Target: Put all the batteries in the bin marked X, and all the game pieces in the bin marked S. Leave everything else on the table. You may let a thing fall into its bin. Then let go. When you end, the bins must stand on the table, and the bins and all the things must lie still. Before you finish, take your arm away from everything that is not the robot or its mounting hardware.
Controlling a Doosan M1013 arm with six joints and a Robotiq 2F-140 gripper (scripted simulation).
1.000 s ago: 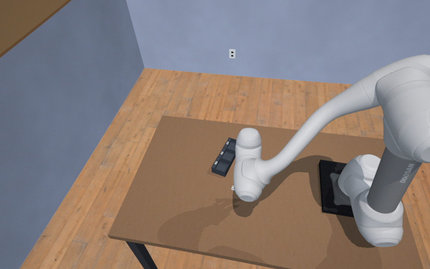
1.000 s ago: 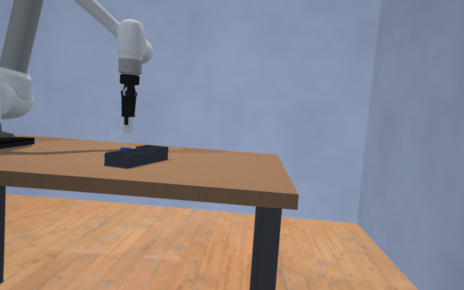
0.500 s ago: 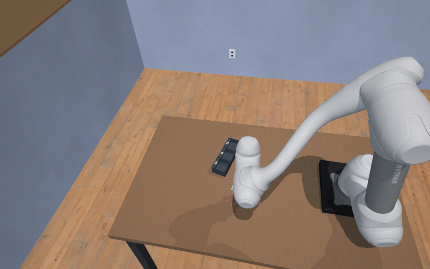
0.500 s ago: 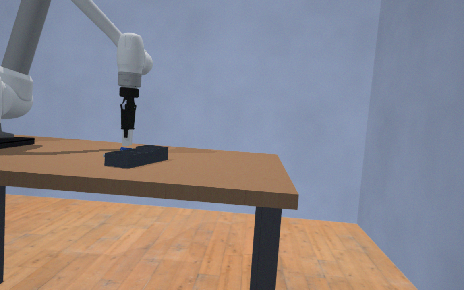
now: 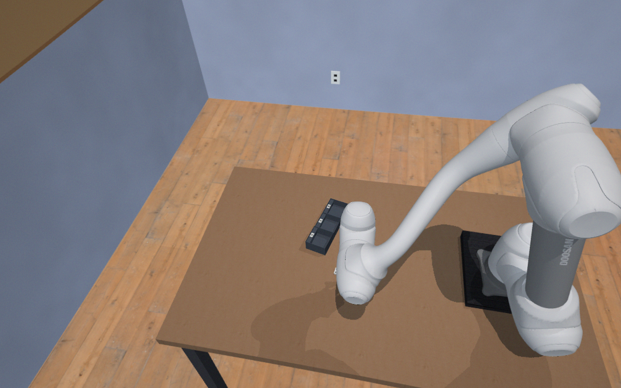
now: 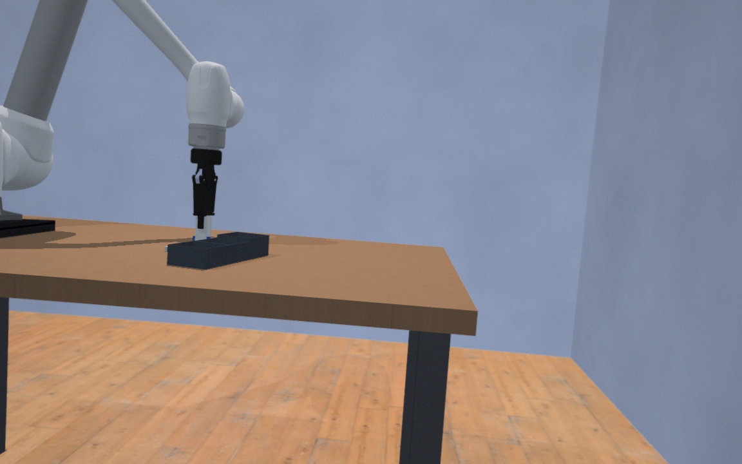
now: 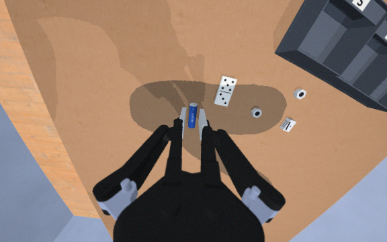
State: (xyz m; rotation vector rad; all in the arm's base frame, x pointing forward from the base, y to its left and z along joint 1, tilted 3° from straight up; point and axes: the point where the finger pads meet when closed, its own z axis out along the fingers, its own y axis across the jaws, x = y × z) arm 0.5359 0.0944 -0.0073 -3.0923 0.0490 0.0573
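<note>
Now: the blue battery 3 cm below my hand. Also, from my hand: dark three-part bin (12 cm ahead, 26 cm to the right, 1 cm below); then white domino (5 cm ahead, 6 cm to the right, 3 cm below).
</note>
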